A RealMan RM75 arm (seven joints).
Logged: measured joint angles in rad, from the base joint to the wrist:
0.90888, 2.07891, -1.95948, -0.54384, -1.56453, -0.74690, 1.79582
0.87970, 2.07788, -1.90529, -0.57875, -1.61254, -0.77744, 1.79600
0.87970, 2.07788, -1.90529, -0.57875, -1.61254, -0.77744, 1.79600
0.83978, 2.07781, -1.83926, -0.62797, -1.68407, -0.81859, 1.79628
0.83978, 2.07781, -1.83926, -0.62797, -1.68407, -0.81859, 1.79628
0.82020, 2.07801, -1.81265, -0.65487, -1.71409, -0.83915, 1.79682
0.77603, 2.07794, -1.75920, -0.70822, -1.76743, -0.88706, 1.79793
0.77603, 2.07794, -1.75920, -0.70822, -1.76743, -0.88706, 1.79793
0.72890, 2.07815, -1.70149, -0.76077, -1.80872, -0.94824, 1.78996
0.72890, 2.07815, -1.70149, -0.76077, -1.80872, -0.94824, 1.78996
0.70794, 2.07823, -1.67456, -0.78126, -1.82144, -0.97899, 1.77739
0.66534, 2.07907, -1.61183, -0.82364, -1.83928, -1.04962, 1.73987
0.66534, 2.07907, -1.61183, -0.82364, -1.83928, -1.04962, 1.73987
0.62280, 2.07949, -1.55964, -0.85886, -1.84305, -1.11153, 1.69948
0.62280, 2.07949, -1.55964, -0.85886, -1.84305, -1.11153, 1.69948
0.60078, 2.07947, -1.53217, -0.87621, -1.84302, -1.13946, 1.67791
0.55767, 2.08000, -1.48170, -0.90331, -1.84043, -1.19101, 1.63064
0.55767, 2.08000, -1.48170, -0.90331, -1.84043, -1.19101, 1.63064
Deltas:
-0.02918, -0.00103, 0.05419, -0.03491, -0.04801, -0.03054, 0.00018
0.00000, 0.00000, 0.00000, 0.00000, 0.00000, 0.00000, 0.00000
-0.03992, -0.00007, 0.06603, -0.04922, -0.07153, -0.04115, 0.00028
0.00000, 0.00000, 0.00000, 0.00000, 0.00000, 0.00000, 0.00000
-0.01958, 0.00020, 0.02661, -0.02690, -0.03002, -0.02056, 0.00054
-0.04417, -0.00007, 0.05345, -0.05335, -0.05334, -0.04791, 0.00111
0.00000, 0.00000, 0.00000, 0.00000, 0.00000, 0.00000, 0.00000
-0.04713, 0.00021, 0.05771, -0.05255, -0.04129, -0.06118, -0.00797
0.00000, 0.00000, 0.00000, 0.00000, 0.00000, 0.00000, 0.00000
-0.02096, 0.00008, 0.02693, -0.02049, -0.01272, -0.03075, -0.01257
-0.04260, 0.00084, 0.06273, -0.04238, -0.01784, -0.07063, -0.03752
0.00000, 0.00000, 0.00000, 0.00000, 0.00000, 0.00000, 0.00000
-0.04254, 0.00042, 0.05219, -0.03522, -0.00377, -0.06191, -0.04039
0.00000, 0.00000, 0.00000, 0.00000, 0.00000, 0.00000, 0.00000
-0.02202, -0.00002, 0.02747, -0.01735, 0.00003, -0.02793, -0.02157
-0.04311, 0.00053, 0.05047, -0.02710, 0.00259, -0.05155, -0.04727
0.00000, 0.00000, 0.00000, 0.00000, 0.00000, 0.00000, 0.00000

